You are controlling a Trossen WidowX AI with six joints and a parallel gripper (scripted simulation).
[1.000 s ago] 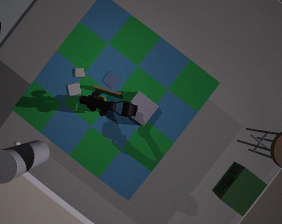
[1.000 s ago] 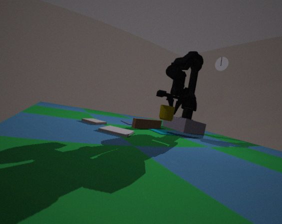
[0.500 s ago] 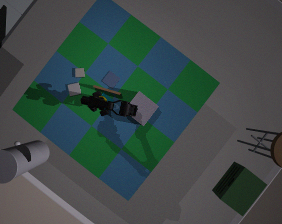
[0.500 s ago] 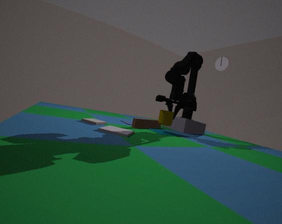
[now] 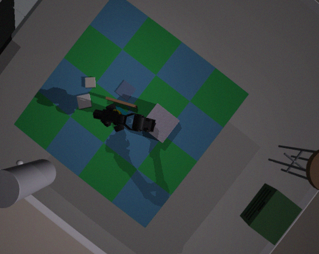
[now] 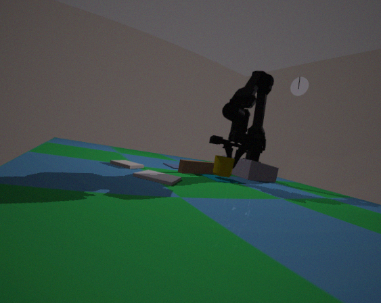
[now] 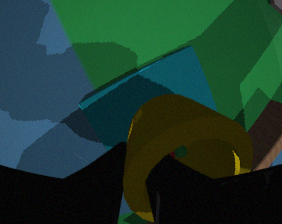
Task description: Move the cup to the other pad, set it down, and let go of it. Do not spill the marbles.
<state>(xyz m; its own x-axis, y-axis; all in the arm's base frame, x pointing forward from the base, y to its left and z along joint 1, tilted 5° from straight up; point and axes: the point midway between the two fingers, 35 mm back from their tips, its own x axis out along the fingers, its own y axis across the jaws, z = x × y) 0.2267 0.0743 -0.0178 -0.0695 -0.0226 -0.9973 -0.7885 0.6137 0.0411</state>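
The teal pad is 2 cm ahead of my gripper tip, 2 cm to the right of it and 5 cm below it. Round my gripper tip: purple pad 7 cm ahead, 21 cm to the right, 5 cm below; then yellow cup 2 cm ahead, 2 cm to the right; then wooden block 4 cm ahead, 11 cm to the right, 3 cm below.
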